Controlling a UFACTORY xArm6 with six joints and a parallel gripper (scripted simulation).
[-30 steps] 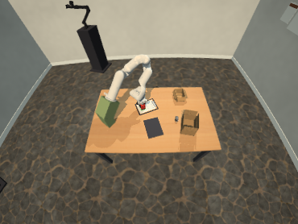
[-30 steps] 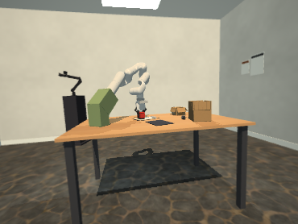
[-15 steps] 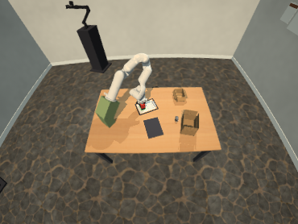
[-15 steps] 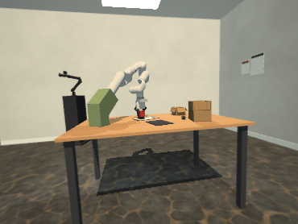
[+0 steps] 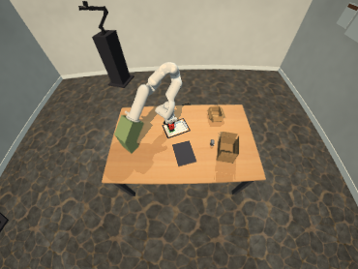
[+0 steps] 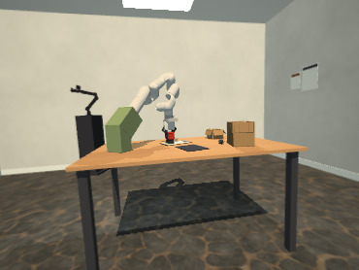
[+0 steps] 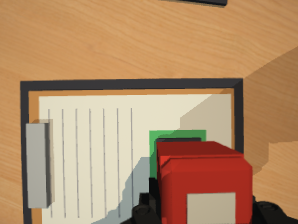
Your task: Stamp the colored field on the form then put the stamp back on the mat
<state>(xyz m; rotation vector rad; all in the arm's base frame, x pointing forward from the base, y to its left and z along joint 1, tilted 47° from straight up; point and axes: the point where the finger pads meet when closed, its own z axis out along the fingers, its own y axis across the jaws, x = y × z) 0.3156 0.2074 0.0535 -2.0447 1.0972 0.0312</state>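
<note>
Right now the dark mat is 220 mm ahead of my hand, 230 mm to the right of it and 70 mm below it. Also, from my hand: small dark object (440 mm ahead, 60 mm to the right, 50 mm below); then red stamp (20 mm below); then form (60 mm ahead, 40 mm to the left, 60 mm below).
</note>
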